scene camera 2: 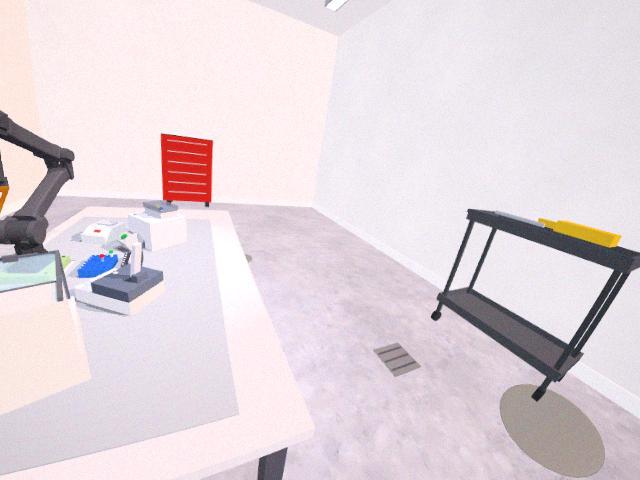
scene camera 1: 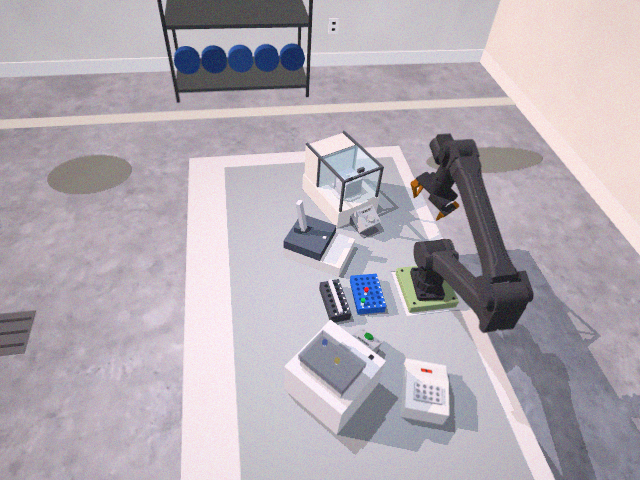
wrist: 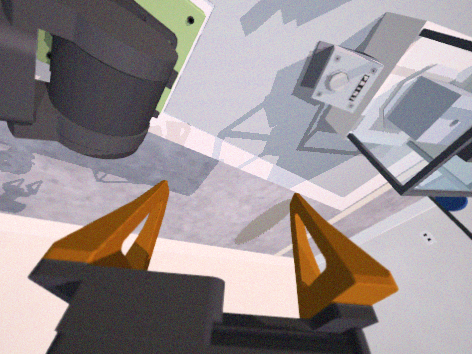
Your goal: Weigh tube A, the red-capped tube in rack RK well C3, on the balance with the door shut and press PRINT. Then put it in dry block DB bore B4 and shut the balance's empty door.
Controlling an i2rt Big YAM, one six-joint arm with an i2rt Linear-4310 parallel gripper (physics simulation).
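Seen in the pictures: gripper, fingertip midpoint: point(scene camera 1: 426, 208) point(wrist: 230, 192); arm's base at its link origin: point(scene camera 1: 426, 284) point(wrist: 119, 34).
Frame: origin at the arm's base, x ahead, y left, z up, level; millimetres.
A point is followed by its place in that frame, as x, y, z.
Observation:
The red-capped tube point(scene camera 1: 366, 289) @(203, 31, 28) point(scene camera 2: 101, 256) @(203, 23, 24) stands in the blue rack point(scene camera 1: 375, 310) @(177, 81, -12) point(scene camera 2: 94, 268) @(200, -34, 4). The balance point(scene camera 1: 321, 198) @(308, -376, 31) point(scene camera 2: 38, 351) @(316, -520, 86) point(wrist: 377, 164) @(111, -359, 130) has a glass chamber with dark frame bars; I cannot tell how its door stands. Its PRINT button box point(scene camera 1: 366, 219) @(158, -259, 43) point(wrist: 345, 77) @(155, -260, 45) is at its near right corner in scene view 1. A black block with holes point(scene camera 1: 328, 301) @(321, 57, 10) lies left of the rack; its lettering is not readable. My gripper point(scene camera 1: 427, 207) @(24, -121, 222) point(wrist: 230, 192) @(24, -121, 222) is open and empty, raised right of the balance in scene view 1, well away from the rack.
A green-capped tube point(scene camera 1: 362, 300) @(221, 70, 28) point(scene camera 2: 110, 252) @(218, 62, 23) shares the rack. A dark-topped device with a white post point(scene camera 1: 310, 240) @(363, -152, 54) point(scene camera 2: 124, 286) @(368, -243, 54) stands near the balance. A white machine with a grey lid point(scene camera 1: 310, 384) @(399, 362, 109) point(scene camera 2: 160, 231) @(365, 215, 61) and a keypad box point(scene camera 1: 426, 406) @(105, 403, 35) stand beyond the rack.

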